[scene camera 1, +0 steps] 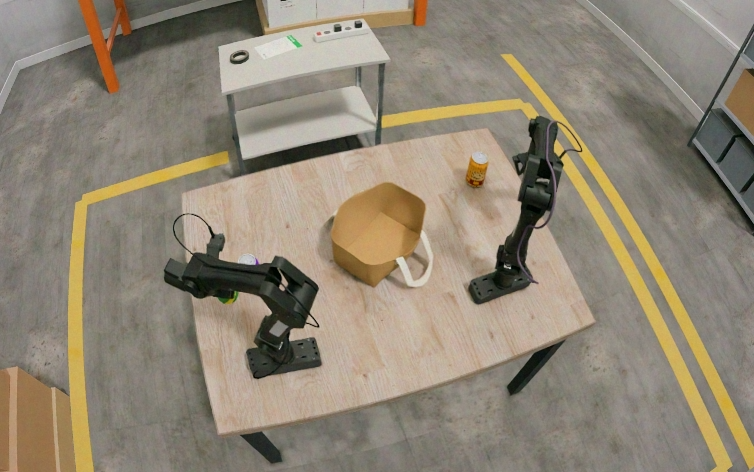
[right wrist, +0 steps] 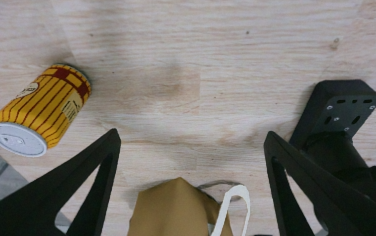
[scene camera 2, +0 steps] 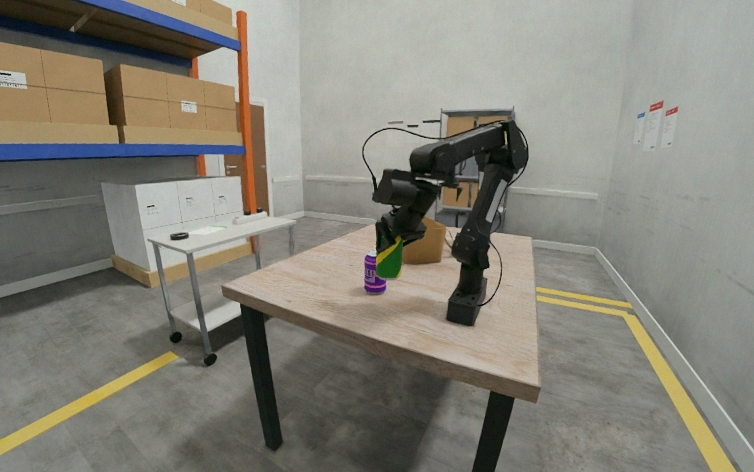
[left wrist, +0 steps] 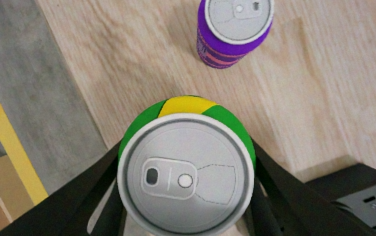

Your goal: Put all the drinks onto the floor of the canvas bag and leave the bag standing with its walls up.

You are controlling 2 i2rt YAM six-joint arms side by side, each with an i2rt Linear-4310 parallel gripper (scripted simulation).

I see my left gripper, my right gripper, a tan canvas bag and a green can.
My left gripper is seen too in the left wrist view.
